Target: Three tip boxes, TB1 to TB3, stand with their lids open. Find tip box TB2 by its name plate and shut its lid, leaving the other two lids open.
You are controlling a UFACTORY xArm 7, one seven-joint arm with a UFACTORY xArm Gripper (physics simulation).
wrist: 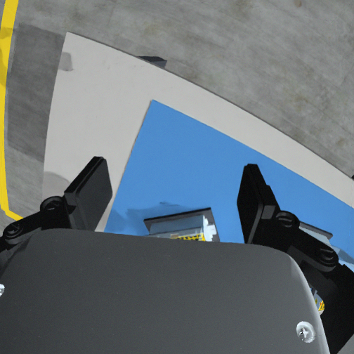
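My gripper (173,179) is open, with nothing between its fingers, above the blue mat. One tip box (185,227) shows between and below the fingers at the lower middle, partly covered by the gripper's dark body. A dark-edged clear panel and a strip of yellow tips show on it. A second tip box (316,234) is partly hidden behind the right finger. A patch of yellow tips (320,304) shows at the lower right beside the gripper body; I cannot tell which box it belongs to. No name plate is readable, so I cannot tell which box is TB2.
The blue mat (185,150) lies on an off-white table top (85,100) with a curved edge. A small dark object (155,61) juts out past the table's far edge. Grey floor with a yellow line (4,110) shows beyond the table on the left.
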